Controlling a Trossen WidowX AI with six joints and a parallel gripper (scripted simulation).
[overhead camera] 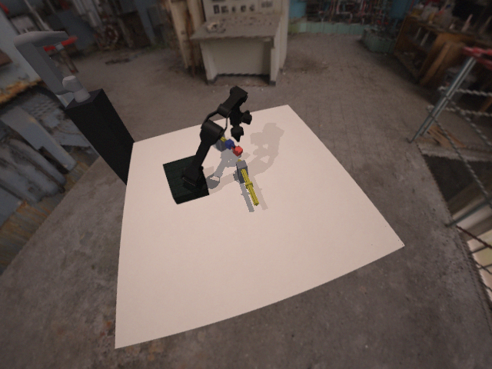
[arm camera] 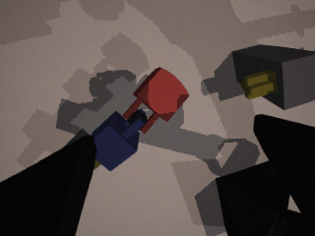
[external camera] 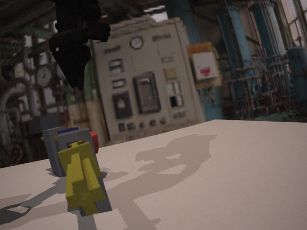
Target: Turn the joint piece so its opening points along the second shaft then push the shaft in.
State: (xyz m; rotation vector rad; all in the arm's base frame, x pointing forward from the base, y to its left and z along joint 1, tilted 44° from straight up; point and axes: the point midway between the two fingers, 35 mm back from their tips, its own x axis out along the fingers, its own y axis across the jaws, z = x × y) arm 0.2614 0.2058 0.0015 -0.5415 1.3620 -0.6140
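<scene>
The dark red joint piece lies 11 cm below my gripper tip, 1 cm to the left of it and 1 cm behind it.
</scene>
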